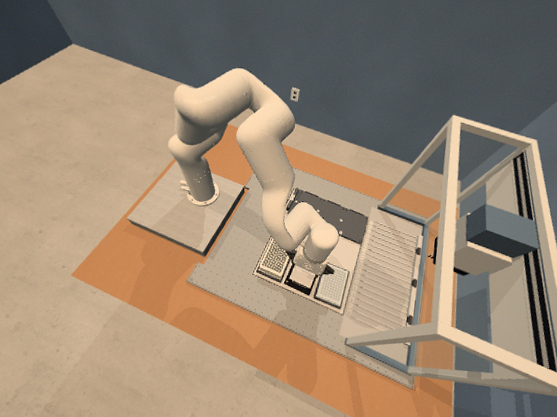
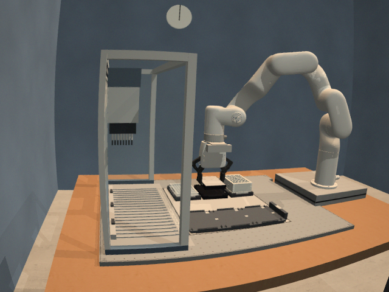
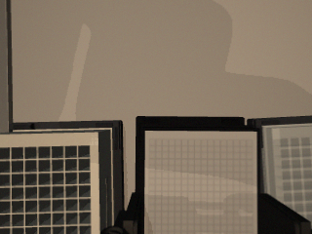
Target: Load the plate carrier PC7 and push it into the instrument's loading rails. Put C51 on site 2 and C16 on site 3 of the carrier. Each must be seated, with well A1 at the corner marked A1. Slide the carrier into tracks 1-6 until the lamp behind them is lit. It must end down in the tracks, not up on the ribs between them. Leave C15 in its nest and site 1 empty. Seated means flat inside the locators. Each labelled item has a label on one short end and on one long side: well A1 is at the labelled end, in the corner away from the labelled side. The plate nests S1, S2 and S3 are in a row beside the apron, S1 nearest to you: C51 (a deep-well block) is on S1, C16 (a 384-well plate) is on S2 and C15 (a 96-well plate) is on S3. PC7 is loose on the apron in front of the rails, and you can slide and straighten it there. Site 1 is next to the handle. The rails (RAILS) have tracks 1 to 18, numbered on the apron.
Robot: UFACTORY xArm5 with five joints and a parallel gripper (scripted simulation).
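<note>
Now: hand 5 cm above the plate nest S2. The rest, counted from my hand: plate nest S1: 11 cm behind, 5 cm below, 2 cm to the left; 96-well plate C15: 11 cm ahead, 4 cm below, 2 cm to the right; dark carrier PC7: 26 cm to the left, 6 cm ahead, 4 cm below.
</note>
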